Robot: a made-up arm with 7 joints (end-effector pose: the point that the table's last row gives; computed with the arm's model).
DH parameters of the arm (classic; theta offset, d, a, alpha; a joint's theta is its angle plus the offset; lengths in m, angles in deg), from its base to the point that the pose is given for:
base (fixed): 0 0.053 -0.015 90
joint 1: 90 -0.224 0.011 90
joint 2: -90 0.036 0.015 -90
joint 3: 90 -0.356 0.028 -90
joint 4: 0 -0.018 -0.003 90
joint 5: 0 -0.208 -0.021 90
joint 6: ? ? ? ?
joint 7: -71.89 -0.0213 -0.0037 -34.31
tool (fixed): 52.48 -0.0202 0 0
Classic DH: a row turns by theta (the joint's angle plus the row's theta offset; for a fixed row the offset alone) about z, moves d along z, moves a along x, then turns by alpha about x.
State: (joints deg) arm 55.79 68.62 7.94 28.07 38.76 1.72 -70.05
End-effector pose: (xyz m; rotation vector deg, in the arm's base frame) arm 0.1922 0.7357 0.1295 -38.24 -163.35 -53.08
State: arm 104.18 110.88 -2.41 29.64 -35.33 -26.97 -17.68
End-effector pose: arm -0.2061 0.7212 0.1469 -31.02 -92.21 -52.53
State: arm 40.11 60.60 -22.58 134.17 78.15 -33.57 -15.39
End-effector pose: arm 0.1137 0.4055 0.1169 87.33 -23.83 77.79
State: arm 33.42 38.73 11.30 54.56 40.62 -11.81 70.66
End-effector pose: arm 0.3125 0.5706 -0.0516 137.39 -33.87 64.79
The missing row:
joint 6: -90 -0.031 0.029 -90
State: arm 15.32 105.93 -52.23 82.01 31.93 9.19 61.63
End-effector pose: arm 0.1774 0.5782 0.0743 -136.92 34.66 69.37
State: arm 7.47 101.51 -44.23 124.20 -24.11 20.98 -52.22
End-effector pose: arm 0.1126 0.4387 0.0007 -74.07 21.61 -73.16
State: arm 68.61 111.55 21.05 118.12 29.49 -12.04 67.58
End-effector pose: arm -0.1161 0.3667 0.2569 -58.42 31.93 -48.96
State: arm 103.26 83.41 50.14 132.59 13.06 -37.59 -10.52
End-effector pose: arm -0.0919 0.4005 0.1185 70.74 -4.22 -110.88
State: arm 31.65 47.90 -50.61 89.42 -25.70 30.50 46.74
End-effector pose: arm 0.2932 0.3546 -0.1460 -117.78 49.01 15.96
